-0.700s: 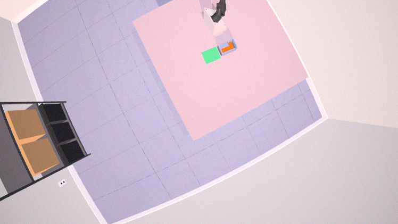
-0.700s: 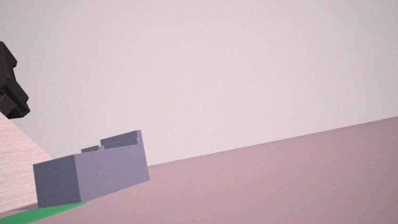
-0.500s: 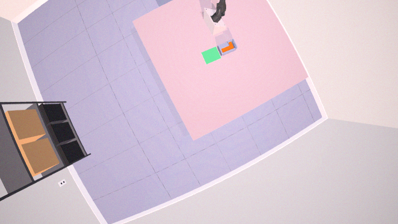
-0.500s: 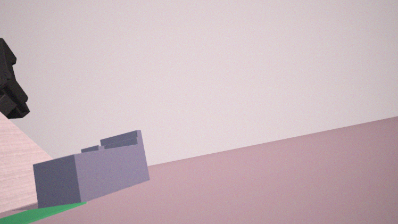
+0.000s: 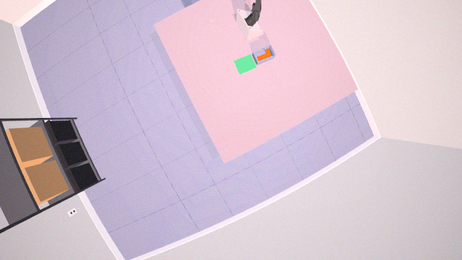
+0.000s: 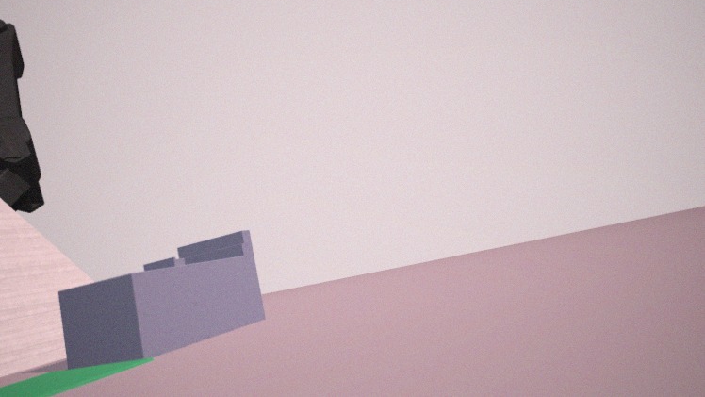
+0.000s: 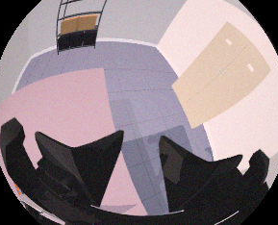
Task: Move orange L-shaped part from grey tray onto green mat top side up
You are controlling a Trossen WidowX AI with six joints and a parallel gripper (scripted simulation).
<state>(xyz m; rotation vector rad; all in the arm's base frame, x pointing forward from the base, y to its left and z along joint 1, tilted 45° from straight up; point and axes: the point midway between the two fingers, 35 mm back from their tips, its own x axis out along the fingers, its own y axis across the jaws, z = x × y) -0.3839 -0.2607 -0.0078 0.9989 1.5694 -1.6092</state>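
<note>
The orange L-shaped part is 65 cm ahead of my gripper tip, 25 cm to the left of it and 25 cm below it. The rest, counted from my gripper tip: green mat: 65 cm ahead, 8 cm to the left, 31 cm below.
</note>
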